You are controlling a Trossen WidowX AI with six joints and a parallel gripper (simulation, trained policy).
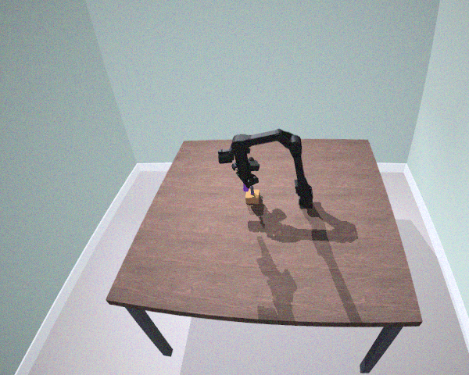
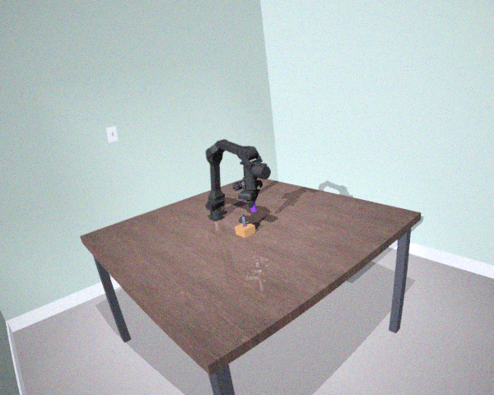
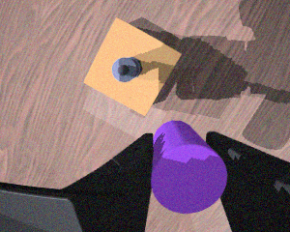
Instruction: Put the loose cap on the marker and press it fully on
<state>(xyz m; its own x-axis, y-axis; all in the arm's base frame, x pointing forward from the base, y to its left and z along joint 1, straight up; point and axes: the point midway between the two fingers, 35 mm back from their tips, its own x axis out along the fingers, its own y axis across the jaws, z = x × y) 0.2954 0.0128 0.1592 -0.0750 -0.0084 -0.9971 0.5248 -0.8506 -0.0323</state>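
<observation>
Now: gripper tip 50 mm above the dark blue marker, 40 mm to the left of it and 10 mm past it. The rest, counted from my gripper tip: orange holder block 110 mm below, 40 mm to the right, 10 mm behind; purple cap 10 mm ahead, 10 mm above.
</observation>
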